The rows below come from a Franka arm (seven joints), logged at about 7 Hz.
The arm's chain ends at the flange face. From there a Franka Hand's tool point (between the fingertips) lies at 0.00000 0.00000 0.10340 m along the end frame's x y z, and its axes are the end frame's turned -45 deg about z.
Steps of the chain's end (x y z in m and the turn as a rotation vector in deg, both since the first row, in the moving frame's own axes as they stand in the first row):
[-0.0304 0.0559 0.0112 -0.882 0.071 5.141]
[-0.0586 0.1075 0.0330 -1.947 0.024 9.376]
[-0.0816 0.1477 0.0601 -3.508 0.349 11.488]
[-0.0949 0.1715 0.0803 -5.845 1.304 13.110]
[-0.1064 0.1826 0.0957 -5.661 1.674 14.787]
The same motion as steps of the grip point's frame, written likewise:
[-0.0621 0.0192 0.0112 -0.674 -0.573 5.141]
[-0.1201 0.0369 0.0329 -1.394 -1.360 9.376]
[-0.1666 0.0512 0.0599 -2.727 -2.234 11.488]
[-0.1951 0.0625 0.0797 -5.055 -3.211 13.110]
[-0.2106 0.0625 0.0952 -5.187 -2.819 14.787]

